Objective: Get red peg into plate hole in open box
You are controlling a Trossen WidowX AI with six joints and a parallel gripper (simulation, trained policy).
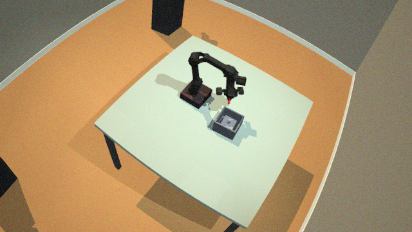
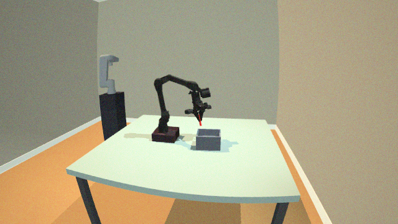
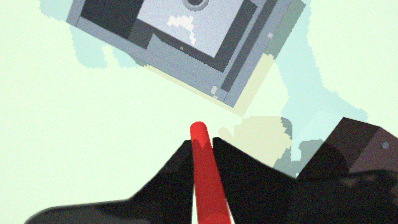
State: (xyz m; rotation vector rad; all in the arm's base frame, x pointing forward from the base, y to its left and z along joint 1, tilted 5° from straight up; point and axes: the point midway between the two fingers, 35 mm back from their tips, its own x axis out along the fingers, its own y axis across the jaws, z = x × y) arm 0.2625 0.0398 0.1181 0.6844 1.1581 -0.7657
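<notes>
My gripper tip is 10 mm past the red peg and 10 mm to the right of it. From my gripper tip the other things lie so: grey box 70 mm ahead, 100 mm to the right, 120 mm below; then plate 70 mm ahead, 100 mm to the right, 100 mm below.
</notes>
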